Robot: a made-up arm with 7 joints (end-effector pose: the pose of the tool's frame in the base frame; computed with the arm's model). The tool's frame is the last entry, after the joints. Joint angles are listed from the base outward.
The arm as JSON. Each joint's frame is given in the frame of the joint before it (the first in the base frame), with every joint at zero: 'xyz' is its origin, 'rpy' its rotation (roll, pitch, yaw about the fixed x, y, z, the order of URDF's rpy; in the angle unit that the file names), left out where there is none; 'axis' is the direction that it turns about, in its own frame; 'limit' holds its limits. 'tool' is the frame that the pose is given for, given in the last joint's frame.
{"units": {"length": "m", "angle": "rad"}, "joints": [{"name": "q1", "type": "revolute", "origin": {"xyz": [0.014, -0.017, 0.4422], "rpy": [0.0, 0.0, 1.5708]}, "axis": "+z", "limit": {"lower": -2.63, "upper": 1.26}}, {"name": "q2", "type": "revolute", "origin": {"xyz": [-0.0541, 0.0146, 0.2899], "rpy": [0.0, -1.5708, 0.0]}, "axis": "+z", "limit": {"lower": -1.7, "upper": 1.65}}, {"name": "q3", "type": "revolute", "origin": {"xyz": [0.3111, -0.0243, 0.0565], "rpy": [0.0, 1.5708, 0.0]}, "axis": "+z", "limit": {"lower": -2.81, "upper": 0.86}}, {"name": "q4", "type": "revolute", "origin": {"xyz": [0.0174, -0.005, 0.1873], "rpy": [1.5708, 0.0, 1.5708]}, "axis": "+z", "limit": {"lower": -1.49, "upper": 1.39}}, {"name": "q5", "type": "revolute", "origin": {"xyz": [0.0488, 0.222, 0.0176], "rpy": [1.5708, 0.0, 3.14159]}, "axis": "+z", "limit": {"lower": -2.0, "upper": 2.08}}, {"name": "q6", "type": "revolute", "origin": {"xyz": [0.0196, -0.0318, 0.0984], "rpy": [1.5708, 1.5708, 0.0]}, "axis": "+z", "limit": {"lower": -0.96, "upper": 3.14}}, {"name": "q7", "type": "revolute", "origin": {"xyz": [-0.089, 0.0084, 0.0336], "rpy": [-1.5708, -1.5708, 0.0]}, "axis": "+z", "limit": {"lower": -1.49, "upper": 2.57}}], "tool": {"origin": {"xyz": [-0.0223, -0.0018, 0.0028], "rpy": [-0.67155, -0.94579, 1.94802]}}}
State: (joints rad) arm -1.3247 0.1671 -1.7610 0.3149 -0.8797 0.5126 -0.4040
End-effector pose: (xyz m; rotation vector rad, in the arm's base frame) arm -0.1694 0.0754 1.6286 -0.9582 -0.7732 2.2529
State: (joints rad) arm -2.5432 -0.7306 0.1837 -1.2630 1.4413 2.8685 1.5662
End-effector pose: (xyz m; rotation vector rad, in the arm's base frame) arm -0.2678 -0.0381 1.2761 -1.4042 -0.9162 1.6006
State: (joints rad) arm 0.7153 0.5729 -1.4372 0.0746 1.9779 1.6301 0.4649
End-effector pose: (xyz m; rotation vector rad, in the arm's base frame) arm -0.2162 -0.4397 1.4278 0.5759 -1.8076 1.4469
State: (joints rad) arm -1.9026 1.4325 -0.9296 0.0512 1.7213 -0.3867 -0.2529
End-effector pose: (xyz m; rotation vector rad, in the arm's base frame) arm 0.2481 0.8376 0.9670 -1.2492 0.8491 -1.2836
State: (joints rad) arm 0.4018 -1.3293 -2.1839 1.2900 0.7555 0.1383 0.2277
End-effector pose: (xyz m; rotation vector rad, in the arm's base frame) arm 0.6869 -0.2195 1.0705 0.5431 1.2715 -1.1970
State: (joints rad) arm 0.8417 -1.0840 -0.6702 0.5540 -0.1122 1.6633 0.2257
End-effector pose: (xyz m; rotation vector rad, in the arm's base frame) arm 0.6352 0.4523 1.0598 -0.8769 0.2905 0.6703
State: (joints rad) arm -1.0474 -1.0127 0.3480 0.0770 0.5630 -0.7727 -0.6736
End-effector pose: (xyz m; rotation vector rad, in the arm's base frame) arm 0.3528 -0.6996 1.1167 0.1073 1.4945 1.2242
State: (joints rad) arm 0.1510 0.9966 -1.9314 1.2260 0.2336 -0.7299 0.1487
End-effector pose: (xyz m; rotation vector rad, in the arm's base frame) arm -0.4643 -0.5683 0.9656 1.7627 0.5978 0.8211
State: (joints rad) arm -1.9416 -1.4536 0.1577 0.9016 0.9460 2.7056 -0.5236
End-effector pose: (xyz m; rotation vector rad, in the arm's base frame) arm -0.3187 -0.6188 0.6016 0.6560 0.2418 -2.3041
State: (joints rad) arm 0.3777 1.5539 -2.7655 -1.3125 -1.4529 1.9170 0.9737
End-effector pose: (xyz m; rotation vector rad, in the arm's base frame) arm -0.3874 -0.2877 1.0928 -1.2180 0.7082 -2.7344
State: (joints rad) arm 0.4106 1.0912 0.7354 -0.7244 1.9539 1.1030 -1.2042
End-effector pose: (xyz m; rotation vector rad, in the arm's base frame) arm -0.6023 -0.5509 0.9546 0.3379 2.5564 -0.9519
